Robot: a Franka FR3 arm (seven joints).
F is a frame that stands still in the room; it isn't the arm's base.
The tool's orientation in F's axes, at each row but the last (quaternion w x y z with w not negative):
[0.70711, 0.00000, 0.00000, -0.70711]
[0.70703, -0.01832, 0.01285, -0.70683]
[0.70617, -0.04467, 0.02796, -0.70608]
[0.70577, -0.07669, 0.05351, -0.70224]
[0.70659, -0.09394, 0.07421, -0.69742]
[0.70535, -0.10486, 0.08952, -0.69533]
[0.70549, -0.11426, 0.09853, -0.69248]
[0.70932, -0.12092, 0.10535, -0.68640]
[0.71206, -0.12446, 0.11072, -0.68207]
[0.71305, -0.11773, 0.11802, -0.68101]
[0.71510, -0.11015, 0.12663, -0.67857]
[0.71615, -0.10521, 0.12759, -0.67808]
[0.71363, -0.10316, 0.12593, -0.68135]
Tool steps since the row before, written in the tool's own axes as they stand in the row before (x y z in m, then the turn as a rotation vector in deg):
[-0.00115, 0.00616, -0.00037, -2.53, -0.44, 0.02]
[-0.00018, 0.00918, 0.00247, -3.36, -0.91, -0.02]
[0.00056, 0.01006, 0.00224, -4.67, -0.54, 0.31]
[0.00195, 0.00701, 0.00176, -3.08, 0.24, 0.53]
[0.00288, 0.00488, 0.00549, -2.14, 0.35, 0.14]
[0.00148, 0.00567, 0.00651, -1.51, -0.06, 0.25]
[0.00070, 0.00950, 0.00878, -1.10, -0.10, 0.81]
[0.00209, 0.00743, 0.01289, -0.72, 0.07, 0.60]
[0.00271, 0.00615, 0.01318, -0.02, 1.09, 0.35]
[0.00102, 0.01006, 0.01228, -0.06, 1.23, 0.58]
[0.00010, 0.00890, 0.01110, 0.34, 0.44, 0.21]
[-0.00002, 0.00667, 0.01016, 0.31, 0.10, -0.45]
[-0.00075, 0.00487, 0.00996, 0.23, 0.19, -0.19]
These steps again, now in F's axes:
[0.00616, 0.00115, -0.00037, -0.44, 2.53, 0.02]
[0.00928, 0.00020, 0.00206, -0.91, 3.36, -0.01]
[0.01024, -0.00052, 0.00121, -0.51, 4.68, 0.25]
[0.00723, -0.00188, 0.00051, 0.31, 3.10, 0.38]
[0.00608, -0.00267, 0.00425, 0.34, 2.15, 0.00]
[0.00725, -0.00126, 0.00475, -0.02, 1.51, 0.23]
[0.01169, -0.00034, 0.00557, 0.12, 1.12, 0.78]
[0.01119, -0.00153, 0.00991, 0.23, 0.74, 0.54]
[0.01024, -0.00212, 0.01046, 1.14, 0.07, -0.03]
[0.01357, -0.00048, 0.00828, 1.35, 0.12, 0.14]
[0.01206, 0.00023, 0.00754, 0.50, -0.32, 0.04]
[0.00960, 0.00018, 0.00745, -0.04, -0.29, -0.47]
[0.00777, 0.00075, 0.00791, 0.13, -0.22, -0.25]

